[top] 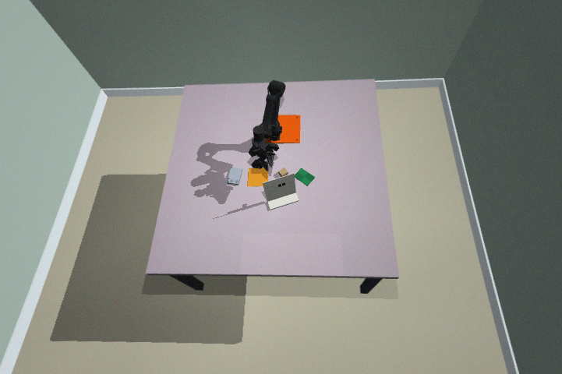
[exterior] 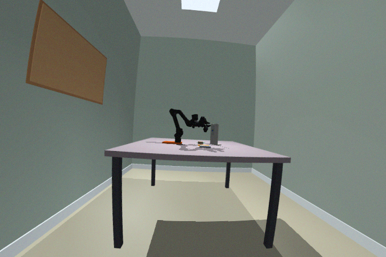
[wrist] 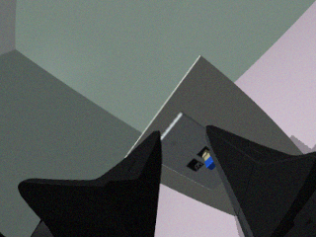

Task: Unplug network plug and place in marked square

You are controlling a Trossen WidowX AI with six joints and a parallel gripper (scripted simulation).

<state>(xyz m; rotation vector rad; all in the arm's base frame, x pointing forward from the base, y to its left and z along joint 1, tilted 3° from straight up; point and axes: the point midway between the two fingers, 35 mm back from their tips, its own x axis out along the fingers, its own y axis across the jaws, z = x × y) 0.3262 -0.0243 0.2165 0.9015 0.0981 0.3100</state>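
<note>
My gripper tip is now 50 mm short of the blue network plug, 40 mm to the right of it and 70 mm above it. Round my gripper tip: grey upright panel: 70 mm ahead, 60 mm to the left, 120 mm below; orange marked square: 80 mm behind, 90 mm to the right, 230 mm below; small tan block: 100 mm behind, 60 mm to the left, 220 mm below.
</note>
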